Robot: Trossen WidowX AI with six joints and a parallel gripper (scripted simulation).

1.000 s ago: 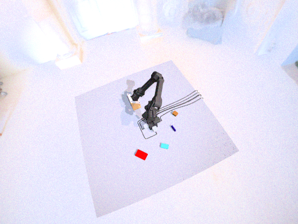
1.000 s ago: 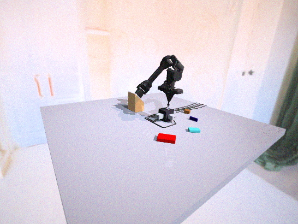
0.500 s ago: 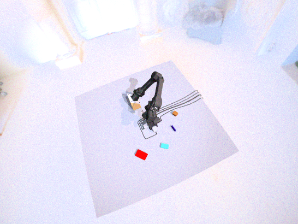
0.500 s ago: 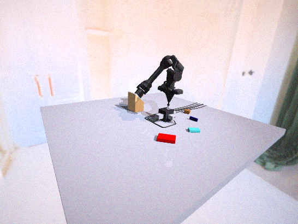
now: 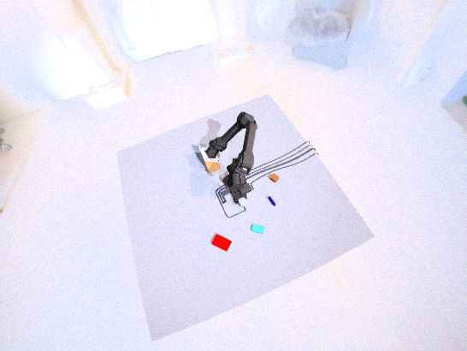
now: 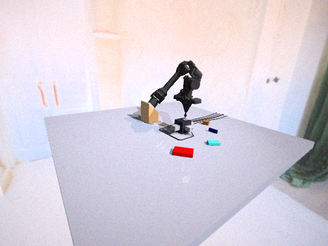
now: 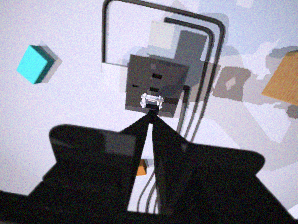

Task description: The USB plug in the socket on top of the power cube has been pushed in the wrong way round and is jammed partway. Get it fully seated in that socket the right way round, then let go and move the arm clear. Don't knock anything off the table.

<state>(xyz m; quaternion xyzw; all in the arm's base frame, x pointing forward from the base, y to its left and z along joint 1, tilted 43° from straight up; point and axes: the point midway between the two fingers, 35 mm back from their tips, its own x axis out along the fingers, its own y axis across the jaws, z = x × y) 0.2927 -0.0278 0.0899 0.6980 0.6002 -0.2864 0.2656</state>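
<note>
My gripper tip is now 20 mm above the USB plug. Round my gripper tip: dark blue block 140 mm ahead, 130 mm to the left, 110 mm below; then cyan block 230 mm ahead, 30 mm to the right, 120 mm below; then red block 190 mm ahead, 250 mm to the right, 120 mm below.
</note>
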